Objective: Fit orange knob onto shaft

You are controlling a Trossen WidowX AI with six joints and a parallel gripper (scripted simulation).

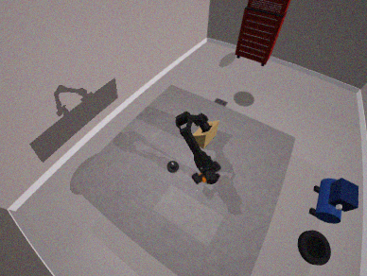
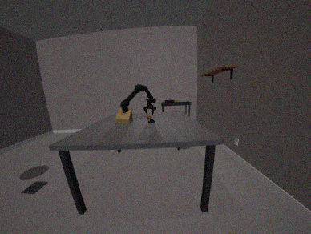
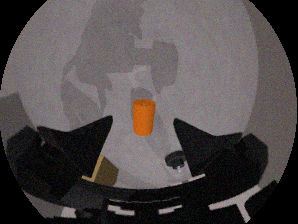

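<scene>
The orange knob is 4 cm below my gripper tip. Also, from my gripper tip: dark round pedestal: 24 cm to the right, 3 cm below, 1 cm ahead.
</scene>
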